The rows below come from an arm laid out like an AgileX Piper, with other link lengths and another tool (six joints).
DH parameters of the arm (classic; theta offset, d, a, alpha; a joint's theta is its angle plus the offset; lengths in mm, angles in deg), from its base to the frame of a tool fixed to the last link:
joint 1: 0 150.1 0 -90
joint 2: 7.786 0 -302.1 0
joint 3: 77.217 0 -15.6 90
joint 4: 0 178 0 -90
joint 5: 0 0 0 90
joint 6: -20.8 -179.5 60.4 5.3
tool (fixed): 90 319.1 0 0
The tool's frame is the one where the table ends.
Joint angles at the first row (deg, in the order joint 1, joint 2, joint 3, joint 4, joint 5, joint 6):
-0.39 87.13 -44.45 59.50 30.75 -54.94
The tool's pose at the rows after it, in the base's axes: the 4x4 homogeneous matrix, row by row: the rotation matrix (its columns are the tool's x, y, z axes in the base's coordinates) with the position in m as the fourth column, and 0 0 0 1 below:
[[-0.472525 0.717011 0.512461 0.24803], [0.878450 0.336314 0.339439 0.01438], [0.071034 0.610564 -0.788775 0.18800], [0 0 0 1]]
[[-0.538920 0.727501 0.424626 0.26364], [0.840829 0.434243 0.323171 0.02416], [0.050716 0.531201 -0.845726 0.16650], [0 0 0 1]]
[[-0.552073 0.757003 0.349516 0.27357], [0.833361 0.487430 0.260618 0.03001], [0.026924 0.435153 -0.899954 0.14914], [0 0 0 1]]
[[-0.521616 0.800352 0.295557 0.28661], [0.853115 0.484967 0.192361 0.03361], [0.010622 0.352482 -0.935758 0.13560], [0 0 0 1]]
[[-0.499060 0.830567 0.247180 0.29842], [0.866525 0.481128 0.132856 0.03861], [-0.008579 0.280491 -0.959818 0.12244], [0 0 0 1]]
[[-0.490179 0.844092 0.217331 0.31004], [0.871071 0.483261 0.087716 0.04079], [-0.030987 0.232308 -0.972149 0.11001], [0 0 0 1]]
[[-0.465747 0.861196 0.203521 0.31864], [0.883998 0.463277 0.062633 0.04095], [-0.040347 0.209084 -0.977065 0.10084], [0 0 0 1]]
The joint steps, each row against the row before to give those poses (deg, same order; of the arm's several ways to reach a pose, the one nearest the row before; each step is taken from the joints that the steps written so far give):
0.83 8.25 -3.95 -1.99 -1.23 0.61
4.10 6.90 -3.51 -6.75 -1.09 4.20
3.46 5.69 -3.86 -11.49 -0.97 11.73
1.97 5.50 -5.53 -11.27 0.99 13.78
1.75 5.12 -5.36 -8.74 2.02 10.79
0.89 4.35 -4.50 -5.50 1.64 6.08
0.00 3.01 -3.26 -2.61 1.01 3.77

